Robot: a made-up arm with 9 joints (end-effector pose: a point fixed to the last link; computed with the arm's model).
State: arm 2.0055 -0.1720 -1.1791 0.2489 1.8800 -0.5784 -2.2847 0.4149 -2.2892
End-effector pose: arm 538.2 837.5 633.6 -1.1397 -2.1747 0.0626
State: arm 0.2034 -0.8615 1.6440 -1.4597 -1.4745 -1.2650 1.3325 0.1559 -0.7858
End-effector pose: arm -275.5 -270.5 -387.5 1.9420 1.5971 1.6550
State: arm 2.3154 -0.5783 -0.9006 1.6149 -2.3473 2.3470 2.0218 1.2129 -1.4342
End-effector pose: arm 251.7 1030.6 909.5 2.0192 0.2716 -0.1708
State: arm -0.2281 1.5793 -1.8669 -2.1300 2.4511 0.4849 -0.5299 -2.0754 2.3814
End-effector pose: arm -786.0 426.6 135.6 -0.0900 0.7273 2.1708
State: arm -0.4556 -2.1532 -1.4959 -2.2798 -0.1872 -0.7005 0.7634 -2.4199 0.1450
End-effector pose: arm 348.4 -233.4 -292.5 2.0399 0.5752 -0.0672
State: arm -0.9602 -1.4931 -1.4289 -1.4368 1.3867 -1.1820 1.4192 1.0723 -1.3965
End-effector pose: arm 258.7 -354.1 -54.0 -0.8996 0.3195 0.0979
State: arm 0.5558 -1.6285 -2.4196 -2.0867 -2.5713 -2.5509 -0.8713 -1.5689 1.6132
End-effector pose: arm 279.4 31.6 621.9 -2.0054 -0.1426 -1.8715
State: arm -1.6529 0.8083 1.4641 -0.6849 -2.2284 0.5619 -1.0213 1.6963 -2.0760
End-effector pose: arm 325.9 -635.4 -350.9 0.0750 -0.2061 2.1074
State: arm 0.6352 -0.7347 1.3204 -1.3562 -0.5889 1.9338 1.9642 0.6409 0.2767
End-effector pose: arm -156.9 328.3 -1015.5 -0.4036 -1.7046 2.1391
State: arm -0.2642 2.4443 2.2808 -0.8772 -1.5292 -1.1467 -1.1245 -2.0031 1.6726
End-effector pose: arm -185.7 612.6 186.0 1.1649 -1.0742 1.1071
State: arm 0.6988 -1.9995 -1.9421 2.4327 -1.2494 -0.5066 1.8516 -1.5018 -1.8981
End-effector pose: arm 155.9 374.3 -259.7 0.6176 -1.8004 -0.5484
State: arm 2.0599 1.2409 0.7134 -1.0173 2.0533 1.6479 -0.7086 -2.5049 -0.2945
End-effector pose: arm -122.6 489.1 1111.1 1.0780 1.0497 -2.5096
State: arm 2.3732 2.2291 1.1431 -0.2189 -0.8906 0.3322 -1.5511 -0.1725 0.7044
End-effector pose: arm -175.4 -383.8 860.7 -1.9138 1.4465 0.2576
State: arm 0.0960 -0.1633 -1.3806 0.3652 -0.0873 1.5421 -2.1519 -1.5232 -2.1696
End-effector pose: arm 851.7 604.8 -861.3 0.1713 1.8753 -0.1091
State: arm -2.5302 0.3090 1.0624 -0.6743 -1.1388 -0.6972 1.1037 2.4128 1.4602
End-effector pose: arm 25.3 -195.0 658.2 0.2416 0.8128 2.6214
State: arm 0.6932 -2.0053 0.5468 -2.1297 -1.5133 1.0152 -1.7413 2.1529 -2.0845
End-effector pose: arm 98.2 821.7 -380.1 -0.0742 -2.1167 -0.5024
